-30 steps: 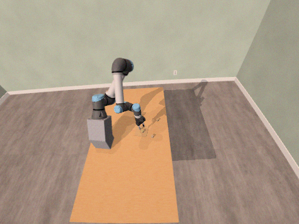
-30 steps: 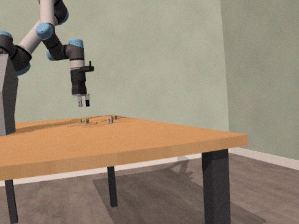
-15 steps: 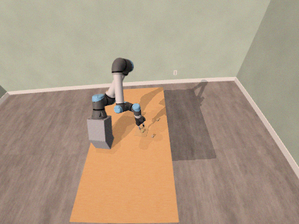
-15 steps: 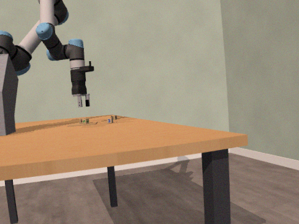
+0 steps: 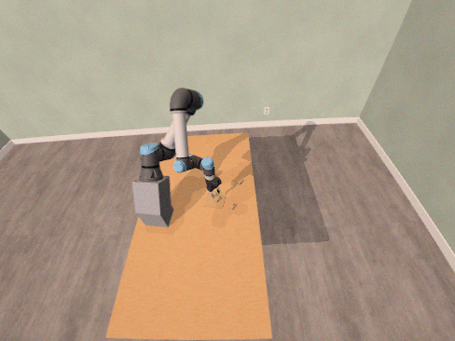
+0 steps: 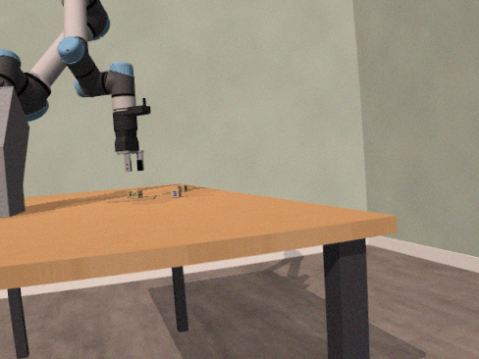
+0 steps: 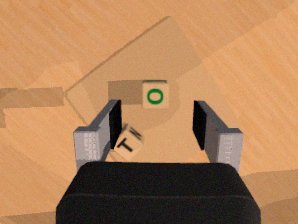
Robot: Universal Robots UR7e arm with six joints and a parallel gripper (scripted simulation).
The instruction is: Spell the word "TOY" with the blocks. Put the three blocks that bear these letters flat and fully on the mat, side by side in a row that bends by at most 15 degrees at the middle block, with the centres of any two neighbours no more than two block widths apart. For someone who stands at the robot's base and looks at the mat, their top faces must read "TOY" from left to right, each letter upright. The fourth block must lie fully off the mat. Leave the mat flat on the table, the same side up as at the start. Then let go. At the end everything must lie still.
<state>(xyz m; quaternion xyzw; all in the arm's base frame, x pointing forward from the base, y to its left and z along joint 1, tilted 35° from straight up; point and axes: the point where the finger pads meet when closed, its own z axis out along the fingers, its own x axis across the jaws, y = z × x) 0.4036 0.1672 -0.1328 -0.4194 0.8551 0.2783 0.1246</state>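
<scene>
Right now my hand is 9 cm above the O block. Round my hand: Y block (12 cm ahead, 9 cm below, 5 cm to the right); then T block (9 cm below, 6 cm to the left, 2 cm behind); then tan mat (11 cm below, 1 cm to the left, 1 cm behind).
</scene>
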